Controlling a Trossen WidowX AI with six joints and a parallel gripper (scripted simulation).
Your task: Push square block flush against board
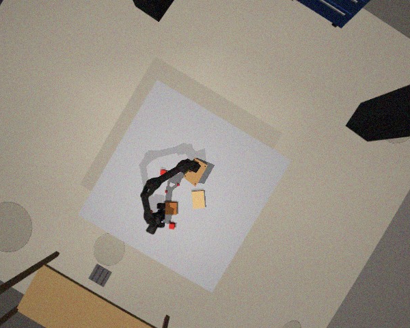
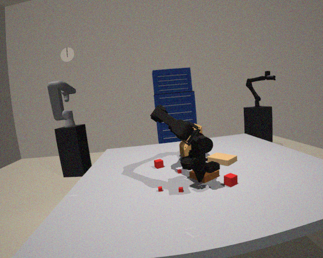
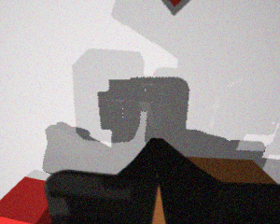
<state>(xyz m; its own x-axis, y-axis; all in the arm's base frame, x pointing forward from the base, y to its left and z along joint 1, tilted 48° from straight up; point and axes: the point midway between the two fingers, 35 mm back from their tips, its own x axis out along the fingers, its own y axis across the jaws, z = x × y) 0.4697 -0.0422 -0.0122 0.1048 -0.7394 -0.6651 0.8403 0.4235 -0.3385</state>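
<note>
The square block lies 70 mm behind my gripper tip, 30 mm to the left of it and 10 mm above it. The rest, counted from my gripper tip: board 250 mm behind, 180 mm to the left, 10 mm above.
</note>
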